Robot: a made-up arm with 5 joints.
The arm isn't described. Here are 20 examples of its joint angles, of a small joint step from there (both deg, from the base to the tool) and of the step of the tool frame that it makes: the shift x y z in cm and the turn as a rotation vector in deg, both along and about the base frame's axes.
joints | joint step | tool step
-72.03 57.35 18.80 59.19 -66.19 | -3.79 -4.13 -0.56 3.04 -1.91 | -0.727 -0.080 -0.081 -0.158 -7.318 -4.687
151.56 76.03 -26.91 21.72 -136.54 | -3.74 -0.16 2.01 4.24 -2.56 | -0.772 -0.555 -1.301 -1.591 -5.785 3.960
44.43 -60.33 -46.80 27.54 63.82 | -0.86 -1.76 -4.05 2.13 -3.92 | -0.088 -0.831 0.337 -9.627 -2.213 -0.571
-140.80 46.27 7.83 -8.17 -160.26 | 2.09 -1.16 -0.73 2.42 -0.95 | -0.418 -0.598 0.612 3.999 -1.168 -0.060
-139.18 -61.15 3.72 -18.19 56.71 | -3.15 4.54 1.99 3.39 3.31 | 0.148 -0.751 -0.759 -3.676 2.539 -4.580
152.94 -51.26 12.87 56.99 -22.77 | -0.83 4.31 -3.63 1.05 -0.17 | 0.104 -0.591 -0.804 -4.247 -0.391 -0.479
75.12 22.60 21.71 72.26 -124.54 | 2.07 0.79 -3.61 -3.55 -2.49 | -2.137 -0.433 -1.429 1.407 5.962 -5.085
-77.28 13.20 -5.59 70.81 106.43 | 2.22 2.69 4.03 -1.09 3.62 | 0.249 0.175 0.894 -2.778 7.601 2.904
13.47 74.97 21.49 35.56 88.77 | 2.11 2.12 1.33 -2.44 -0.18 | -0.076 0.052 0.618 5.009 0.226 1.912
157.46 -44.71 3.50 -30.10 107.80 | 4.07 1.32 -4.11 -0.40 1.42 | -0.248 -0.090 -0.701 -0.655 3.309 0.426
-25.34 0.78 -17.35 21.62 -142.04 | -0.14 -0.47 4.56 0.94 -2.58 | 0.749 0.708 0.517 -2.263 -0.355 1.406
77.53 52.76 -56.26 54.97 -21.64 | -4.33 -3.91 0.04 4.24 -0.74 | -0.469 -1.947 -0.405 -5.200 -2.800 7.744
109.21 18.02 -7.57 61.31 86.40 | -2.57 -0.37 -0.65 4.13 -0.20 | -0.426 -0.537 -0.169 -2.558 -3.454 4.464
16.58 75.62 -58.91 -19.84 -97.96 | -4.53 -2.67 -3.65 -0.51 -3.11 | -1.187 -1.124 -0.442 -4.038 3.699 -1.036
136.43 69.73 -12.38 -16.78 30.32 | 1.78 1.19 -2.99 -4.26 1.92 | -1.105 -0.446 -0.938 1.037 5.427 -3.920
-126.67 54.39 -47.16 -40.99 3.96 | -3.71 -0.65 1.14 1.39 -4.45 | 0.451 0.300 -0.595 0.109 -1.414 -2.649
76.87 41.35 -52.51 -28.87 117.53 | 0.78 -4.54 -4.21 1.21 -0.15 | -0.006 0.139 -0.127 -3.254 5.762 4.782
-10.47 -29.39 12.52 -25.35 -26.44 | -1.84 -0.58 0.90 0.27 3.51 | -0.481 0.682 -0.159 -1.642 -0.524 4.130
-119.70 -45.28 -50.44 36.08 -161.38 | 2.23 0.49 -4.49 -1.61 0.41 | 0.196 -0.405 -0.312 0.817 -0.946 3.249
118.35 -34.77 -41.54 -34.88 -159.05 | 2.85 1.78 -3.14 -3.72 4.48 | -0.705 0.486 -0.466 0.272 -0.784 -4.834
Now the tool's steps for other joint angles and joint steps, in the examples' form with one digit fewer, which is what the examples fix.
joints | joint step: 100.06 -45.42 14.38 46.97 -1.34 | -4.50 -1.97 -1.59 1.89 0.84
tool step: 0.36 -1.53 -0.34 -4.00 -3.96 4.36
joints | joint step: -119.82 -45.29 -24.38 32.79 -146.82 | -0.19 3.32 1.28 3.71 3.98
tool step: -0.64 0.51 1.13 0.84 5.48 -2.84
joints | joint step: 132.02 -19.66 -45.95 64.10 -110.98 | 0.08 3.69 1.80 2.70 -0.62
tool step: -0.97 0.61 -0.52 2.15 0.03 -2.30
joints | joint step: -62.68 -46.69 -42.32 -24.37 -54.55 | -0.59 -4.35 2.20 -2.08 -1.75
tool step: -0.01 0.57 0.10 -0.84 -1.27 -1.81
